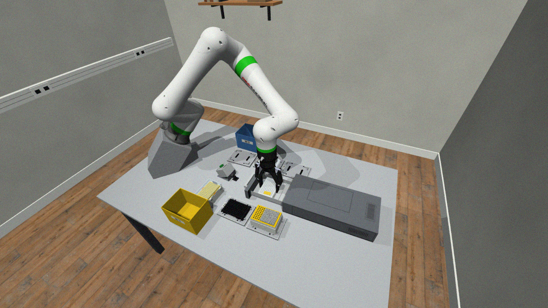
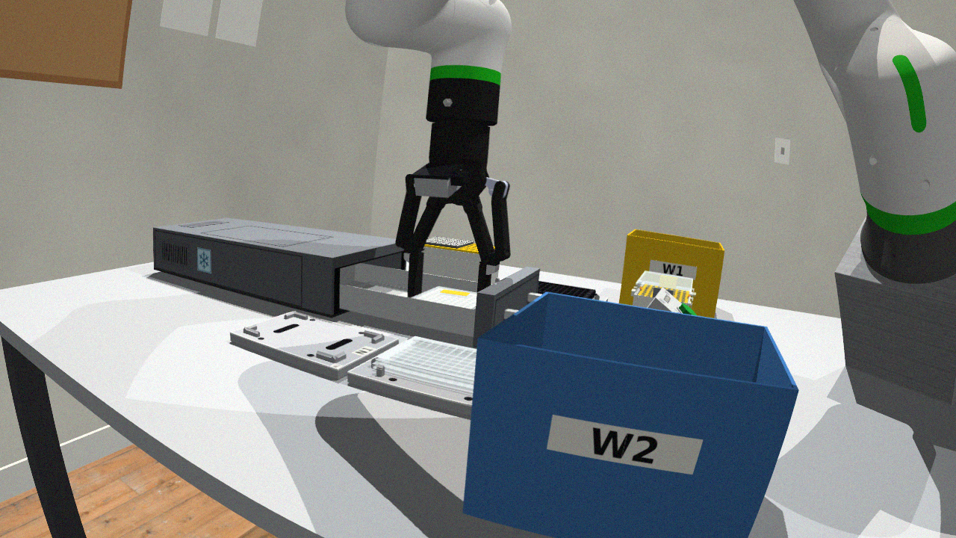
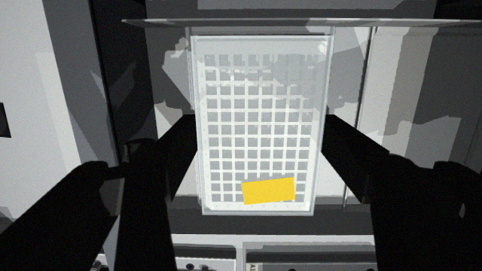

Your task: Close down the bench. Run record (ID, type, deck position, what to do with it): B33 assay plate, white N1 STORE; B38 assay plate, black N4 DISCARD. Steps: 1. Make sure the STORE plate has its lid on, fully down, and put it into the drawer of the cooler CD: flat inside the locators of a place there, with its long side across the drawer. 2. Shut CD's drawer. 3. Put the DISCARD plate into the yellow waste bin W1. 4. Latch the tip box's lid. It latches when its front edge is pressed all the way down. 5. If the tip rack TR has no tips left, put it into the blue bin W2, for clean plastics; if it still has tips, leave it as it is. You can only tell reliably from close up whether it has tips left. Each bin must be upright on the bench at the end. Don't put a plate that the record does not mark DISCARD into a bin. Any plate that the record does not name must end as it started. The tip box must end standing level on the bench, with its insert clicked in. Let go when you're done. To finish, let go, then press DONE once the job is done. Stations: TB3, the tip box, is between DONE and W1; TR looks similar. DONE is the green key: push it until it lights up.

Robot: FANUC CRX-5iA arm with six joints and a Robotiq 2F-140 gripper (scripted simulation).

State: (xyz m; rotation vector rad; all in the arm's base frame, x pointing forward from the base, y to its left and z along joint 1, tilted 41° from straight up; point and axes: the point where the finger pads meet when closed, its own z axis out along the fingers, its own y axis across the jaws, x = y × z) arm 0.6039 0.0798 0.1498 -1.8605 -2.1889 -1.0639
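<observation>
The clear plate lid is 2 cm below my hand. Also, from my hand: cooler drawer 4 cm ahead, 1 cm to the left, 1 cm below; white assay plate 2 cm below; grey cooler CD 18 cm ahead, 5 cm to the left.
</observation>
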